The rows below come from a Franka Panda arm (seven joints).
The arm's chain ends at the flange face. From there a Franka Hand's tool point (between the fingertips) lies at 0.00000 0.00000 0.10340 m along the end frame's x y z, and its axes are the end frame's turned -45 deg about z.
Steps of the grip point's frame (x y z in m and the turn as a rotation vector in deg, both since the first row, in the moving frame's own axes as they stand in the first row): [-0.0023 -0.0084 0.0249 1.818 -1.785 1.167]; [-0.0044 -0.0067 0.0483 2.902 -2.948 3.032]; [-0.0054 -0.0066 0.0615 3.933 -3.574 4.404]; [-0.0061 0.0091 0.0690 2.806 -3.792 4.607]
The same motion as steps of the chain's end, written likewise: [-0.0030 -0.0042 0.0250 0.023 -2.548 1.167]; [-0.0004 -0.0015 0.0486 -0.033 -4.137 3.032]; [0.0011 0.0000 0.0619 0.254 -5.308 4.404]; [0.0106 0.0098 0.0694 -0.697 -4.665 4.607]
